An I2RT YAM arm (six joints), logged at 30 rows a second.
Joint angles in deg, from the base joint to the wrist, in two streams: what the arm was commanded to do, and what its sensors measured. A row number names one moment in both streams.
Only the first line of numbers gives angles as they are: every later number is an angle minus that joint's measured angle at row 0.
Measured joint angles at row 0:
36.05, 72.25, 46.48, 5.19, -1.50, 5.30
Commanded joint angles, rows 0 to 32:
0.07, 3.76, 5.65, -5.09, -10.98, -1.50
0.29, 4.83, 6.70, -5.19, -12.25, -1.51
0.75, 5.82, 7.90, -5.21, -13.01, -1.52
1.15, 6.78, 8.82, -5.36, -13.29, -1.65
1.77, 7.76, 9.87, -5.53, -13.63, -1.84
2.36, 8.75, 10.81, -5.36, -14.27, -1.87
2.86, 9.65, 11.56, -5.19, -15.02, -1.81
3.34, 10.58, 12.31, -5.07, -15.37, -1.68
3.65, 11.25, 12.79, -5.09, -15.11, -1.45
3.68, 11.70, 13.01, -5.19, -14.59, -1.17
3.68, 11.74, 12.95, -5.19, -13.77, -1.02
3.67, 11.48, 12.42, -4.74, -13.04, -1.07
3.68, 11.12, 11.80, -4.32, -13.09, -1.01
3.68, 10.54, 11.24, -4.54, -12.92, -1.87
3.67, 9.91, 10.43, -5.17, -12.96, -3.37
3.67, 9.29, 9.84, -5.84, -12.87, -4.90
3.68, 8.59, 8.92, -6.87, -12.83, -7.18
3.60, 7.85, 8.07, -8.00, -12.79, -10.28
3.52, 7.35, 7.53, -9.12, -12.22, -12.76
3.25, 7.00, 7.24, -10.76, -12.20, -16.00
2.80, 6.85, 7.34, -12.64, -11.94, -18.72
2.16, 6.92, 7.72, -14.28, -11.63, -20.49
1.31, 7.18, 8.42, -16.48, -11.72, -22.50
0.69, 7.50, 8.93, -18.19, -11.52, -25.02
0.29, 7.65, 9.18, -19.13, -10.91, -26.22
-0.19, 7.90, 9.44, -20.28, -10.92, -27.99
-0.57, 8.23, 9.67, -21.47, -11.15, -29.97
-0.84, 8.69, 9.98, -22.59, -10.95, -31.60
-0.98, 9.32, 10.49, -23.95, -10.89, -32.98
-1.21, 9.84, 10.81, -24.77, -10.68, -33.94
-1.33, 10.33, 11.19, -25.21, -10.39, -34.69
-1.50, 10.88, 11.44, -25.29, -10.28, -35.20
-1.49, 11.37, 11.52, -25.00, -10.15, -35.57
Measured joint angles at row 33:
-1.16, 9.79, 9.79, -21.70, -10.90, -29.59
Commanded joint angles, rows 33 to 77:
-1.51, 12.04, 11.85, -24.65, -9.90, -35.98
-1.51, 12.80, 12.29, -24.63, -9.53, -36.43
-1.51, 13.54, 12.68, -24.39, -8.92, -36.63
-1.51, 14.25, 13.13, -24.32, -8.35, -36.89
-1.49, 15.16, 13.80, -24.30, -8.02, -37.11
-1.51, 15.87, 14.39, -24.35, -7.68, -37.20
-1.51, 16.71, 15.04, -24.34, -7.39, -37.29
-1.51, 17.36, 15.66, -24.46, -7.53, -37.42
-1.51, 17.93, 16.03, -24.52, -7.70, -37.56
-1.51, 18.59, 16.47, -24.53, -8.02, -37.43
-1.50, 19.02, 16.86, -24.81, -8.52, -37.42
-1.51, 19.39, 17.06, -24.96, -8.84, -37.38
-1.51, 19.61, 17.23, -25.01, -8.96, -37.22
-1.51, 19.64, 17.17, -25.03, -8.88, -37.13
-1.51, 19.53, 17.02, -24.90, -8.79, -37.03
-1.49, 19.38, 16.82, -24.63, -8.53, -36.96
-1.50, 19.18, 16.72, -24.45, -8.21, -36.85
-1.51, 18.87, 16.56, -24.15, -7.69, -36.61
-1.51, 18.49, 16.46, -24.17, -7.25, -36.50
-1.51, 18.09, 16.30, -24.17, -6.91, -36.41
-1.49, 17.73, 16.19, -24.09, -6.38, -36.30
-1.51, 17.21, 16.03, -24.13, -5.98, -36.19
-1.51, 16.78, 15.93, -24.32, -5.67, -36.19
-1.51, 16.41, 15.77, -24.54, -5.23, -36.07
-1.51, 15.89, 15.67, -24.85, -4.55, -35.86
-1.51, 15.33, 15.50, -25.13, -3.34, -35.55
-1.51, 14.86, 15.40, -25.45, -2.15, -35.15
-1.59, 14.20, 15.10, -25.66, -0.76, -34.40
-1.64, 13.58, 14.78, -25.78, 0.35, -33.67
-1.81, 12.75, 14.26, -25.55, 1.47, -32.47
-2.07, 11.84, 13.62, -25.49, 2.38, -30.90
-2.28, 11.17, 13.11, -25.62, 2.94, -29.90
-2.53, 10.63, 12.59, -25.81, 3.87, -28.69
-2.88, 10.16, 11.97, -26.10, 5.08, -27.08
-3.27, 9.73, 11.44, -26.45, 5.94, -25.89
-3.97, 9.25, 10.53, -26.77, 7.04, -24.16
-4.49, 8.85, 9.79, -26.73, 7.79, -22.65
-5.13, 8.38, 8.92, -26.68, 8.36, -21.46
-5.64, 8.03, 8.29, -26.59, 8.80, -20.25
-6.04, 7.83, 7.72, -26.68, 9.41, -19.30
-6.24, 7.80, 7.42, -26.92, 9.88, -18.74
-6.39, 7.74, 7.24, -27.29, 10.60, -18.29
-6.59, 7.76, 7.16, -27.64, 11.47, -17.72
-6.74, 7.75, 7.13, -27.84, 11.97, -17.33
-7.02, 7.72, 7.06, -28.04, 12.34, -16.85
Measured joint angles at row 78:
-4.00, 9.13, 8.39, -23.87, 2.69, -20.59
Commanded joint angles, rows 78 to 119:
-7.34, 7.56, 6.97, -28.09, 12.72, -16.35
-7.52, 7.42, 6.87, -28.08, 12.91, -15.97
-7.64, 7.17, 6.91, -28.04, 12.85, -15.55
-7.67, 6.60, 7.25, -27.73, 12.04, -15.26
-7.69, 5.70, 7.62, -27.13, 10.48, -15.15
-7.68, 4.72, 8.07, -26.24, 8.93, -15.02
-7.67, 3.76, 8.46, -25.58, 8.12, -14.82
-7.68, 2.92, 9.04, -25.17, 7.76, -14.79
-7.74, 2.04, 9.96, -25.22, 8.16, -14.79
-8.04, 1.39, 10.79, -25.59, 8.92, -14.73
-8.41, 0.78, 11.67, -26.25, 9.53, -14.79
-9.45, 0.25, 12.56, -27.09, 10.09, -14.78
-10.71, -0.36, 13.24, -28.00, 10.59, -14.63
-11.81, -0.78, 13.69, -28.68, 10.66, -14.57
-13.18, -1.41, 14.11, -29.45, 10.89, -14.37
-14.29, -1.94, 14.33, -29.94, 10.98, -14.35
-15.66, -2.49, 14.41, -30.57, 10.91, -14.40
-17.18, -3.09, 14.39, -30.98, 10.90, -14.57
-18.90, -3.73, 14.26, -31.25, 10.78, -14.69
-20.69, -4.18, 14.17, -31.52, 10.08, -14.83
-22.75, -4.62, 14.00, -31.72, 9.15, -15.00
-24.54, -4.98, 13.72, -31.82, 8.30, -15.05
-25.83, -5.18, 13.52, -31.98, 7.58, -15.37
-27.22, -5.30, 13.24, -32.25, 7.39, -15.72
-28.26, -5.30, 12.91, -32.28, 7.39, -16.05
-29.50, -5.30, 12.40, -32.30, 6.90, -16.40
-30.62, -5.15, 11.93, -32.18, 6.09, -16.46
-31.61, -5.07, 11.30, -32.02, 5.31, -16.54
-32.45, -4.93, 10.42, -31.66, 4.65, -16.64
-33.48, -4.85, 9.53, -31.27, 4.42, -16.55
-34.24, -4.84, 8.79, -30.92, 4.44, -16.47
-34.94, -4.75, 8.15, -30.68, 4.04, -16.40
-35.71, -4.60, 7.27, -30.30, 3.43, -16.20
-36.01, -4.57, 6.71, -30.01, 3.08, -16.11
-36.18, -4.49, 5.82, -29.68, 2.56, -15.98
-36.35, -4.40, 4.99, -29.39, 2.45, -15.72
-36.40, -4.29, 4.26, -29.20, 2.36, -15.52
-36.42, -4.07, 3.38, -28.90, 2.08, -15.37
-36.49, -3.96, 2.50, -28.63, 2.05, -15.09
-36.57, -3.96, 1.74, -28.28, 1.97, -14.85
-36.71, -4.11, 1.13, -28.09, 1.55, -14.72
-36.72, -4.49, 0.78, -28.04, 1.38, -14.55
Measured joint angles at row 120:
-35.03, -4.46, 2.34, -29.13, -1.51, -15.47
